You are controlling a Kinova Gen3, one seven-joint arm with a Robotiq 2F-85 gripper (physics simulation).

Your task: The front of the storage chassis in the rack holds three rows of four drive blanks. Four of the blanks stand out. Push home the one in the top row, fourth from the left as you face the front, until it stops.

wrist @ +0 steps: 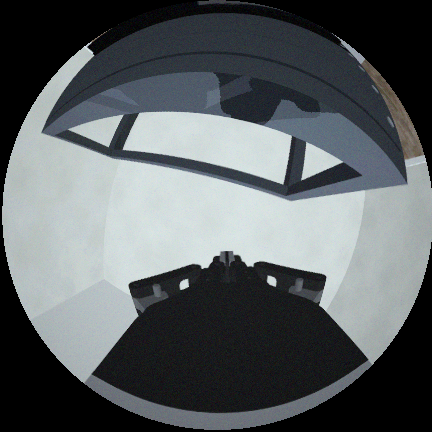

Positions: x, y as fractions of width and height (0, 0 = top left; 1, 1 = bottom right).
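The gripper (0.52, 0.60) can be seen in the scene, and with it a rack (0.56, 0.16).
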